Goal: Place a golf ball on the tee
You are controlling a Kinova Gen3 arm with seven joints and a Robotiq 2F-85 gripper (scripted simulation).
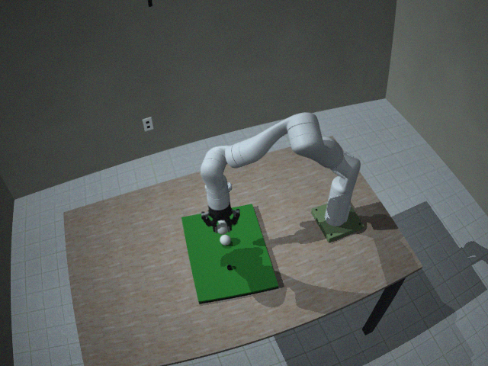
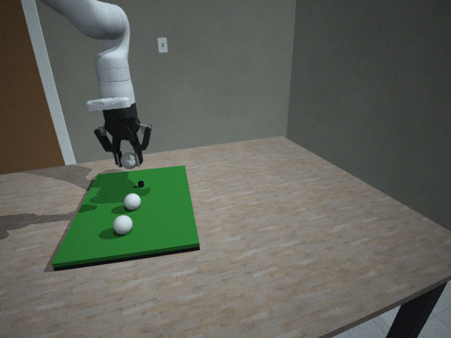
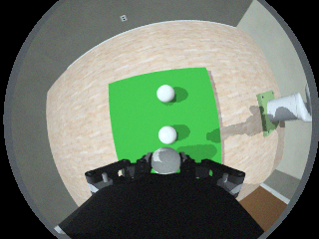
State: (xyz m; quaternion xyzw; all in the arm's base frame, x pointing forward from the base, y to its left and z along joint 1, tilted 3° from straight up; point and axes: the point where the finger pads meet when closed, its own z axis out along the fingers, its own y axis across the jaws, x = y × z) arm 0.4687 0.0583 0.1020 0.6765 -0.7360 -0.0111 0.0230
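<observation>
Right now my hand is 6 cm to the right of the green mat and 14 cm above it. The rest, counted from my hand: white golf ball right at my hand.
</observation>
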